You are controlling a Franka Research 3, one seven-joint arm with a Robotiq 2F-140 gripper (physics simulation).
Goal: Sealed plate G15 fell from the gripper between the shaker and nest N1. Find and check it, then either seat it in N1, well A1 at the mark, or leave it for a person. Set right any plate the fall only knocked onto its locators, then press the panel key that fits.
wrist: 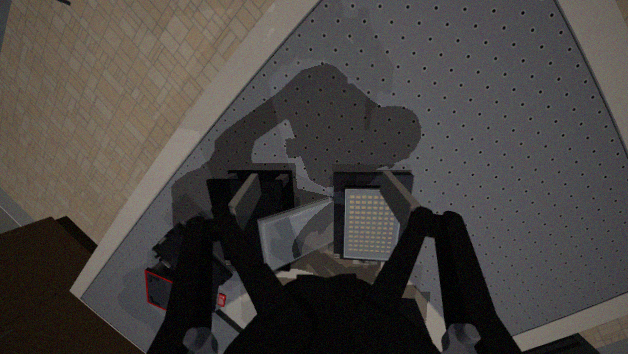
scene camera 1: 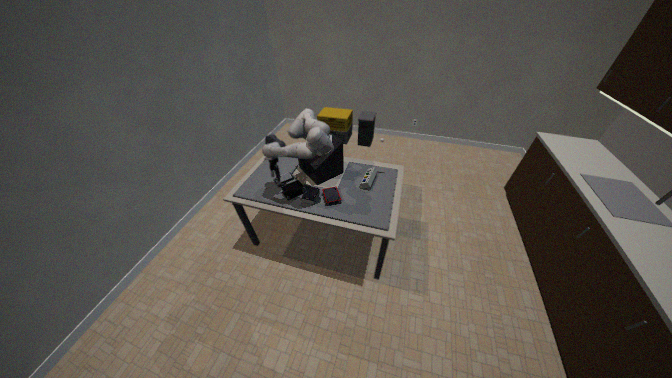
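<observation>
My gripper (scene camera 1: pixel 276 181) (wrist: pixel 320 182) is open and empty above the table. Below it in the wrist view, a clear, pale plate (wrist: pixel 280 237) lies at an angle between two dark units, its left part against or over the left one (wrist: pixel 276 192). I cannot read a label on it. Right of it, a plate with rows of yellowish wells (wrist: pixel 367 225) lies on a dark base (wrist: pixel 339 215), partly behind the right fingertip. I cannot tell which dark unit is the shaker. A panel with coloured keys (scene camera 1: pixel 368 178) stands on the table's right part in the scene view.
A red-outlined dark square (scene camera 1: pixel 332 196) (wrist: pixel 158 291) lies beside a dark holder (scene camera 1: pixel 311 193) (wrist: pixel 170 245). A small red tag (wrist: pixel 221 300) shows near the left finger. The arm's base (scene camera 1: pixel 322 167) stands at the table's back. The perforated table top (scene camera 1: pixel 370 210) (wrist: pixel 480 150) has a pale rim.
</observation>
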